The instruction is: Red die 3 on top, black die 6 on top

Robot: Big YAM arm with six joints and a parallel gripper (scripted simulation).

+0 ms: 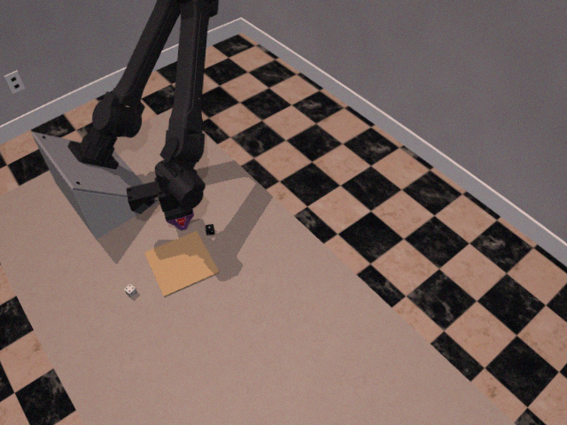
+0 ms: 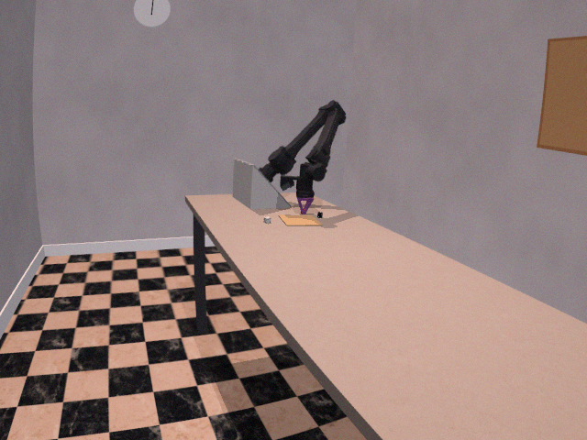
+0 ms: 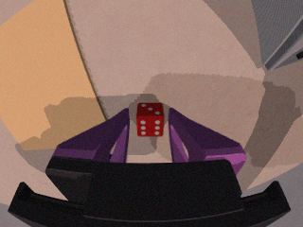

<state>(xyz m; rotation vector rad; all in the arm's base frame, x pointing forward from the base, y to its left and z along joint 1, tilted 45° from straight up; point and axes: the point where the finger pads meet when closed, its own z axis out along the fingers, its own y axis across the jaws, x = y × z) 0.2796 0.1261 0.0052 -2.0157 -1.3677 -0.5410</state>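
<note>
The red die is right at my hand. Round my hand: orange mat: 100 mm ahead, 70 mm to the right, 10 mm below; white die: 90 mm ahead, 200 mm to the right; black die: 70 mm ahead, 40 mm to the left.
</note>
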